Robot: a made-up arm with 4 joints.
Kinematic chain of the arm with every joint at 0, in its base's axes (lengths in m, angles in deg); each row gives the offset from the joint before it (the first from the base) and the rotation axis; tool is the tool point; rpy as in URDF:
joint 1: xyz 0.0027 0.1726 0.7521 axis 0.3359 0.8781 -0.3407
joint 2: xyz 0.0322 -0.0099 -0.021 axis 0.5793 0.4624 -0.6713
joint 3: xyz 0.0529 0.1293 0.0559 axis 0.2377 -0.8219 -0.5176
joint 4: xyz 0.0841 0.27 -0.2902 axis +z
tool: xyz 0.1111 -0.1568 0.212 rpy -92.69 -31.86 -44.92
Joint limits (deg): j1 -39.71..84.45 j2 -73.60..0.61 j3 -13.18..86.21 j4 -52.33..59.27
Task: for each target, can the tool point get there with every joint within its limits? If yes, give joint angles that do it. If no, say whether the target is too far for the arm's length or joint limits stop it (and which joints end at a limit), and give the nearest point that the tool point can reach.
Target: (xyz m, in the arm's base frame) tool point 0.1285 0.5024 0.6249
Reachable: yes | joints -19.50 -53.99 1.62 5.97
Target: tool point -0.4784 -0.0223 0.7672
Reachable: no: joint limits stop it (at a limit: joint 1, joint 2, joint 3) | nearest point -0.1992 0.4318 0.7346 | short by 0.534 m
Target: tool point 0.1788 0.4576 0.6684
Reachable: yes | joints 70.84 -55.32 21.24 -2.13
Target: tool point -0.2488 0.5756 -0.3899
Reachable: no: too far | nearest point 0.0517 0.5469 0.3781 | short by 0.825 m
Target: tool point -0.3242 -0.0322 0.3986
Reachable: no: joint limits stop it (at a limit: joint 2, joint 3, joint 4) | nearest point -0.0274 0.3010 0.5644 | short by 0.476 m
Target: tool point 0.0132 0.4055 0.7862
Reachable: yes | joints -6.98 -57.56 78.54 -32.58
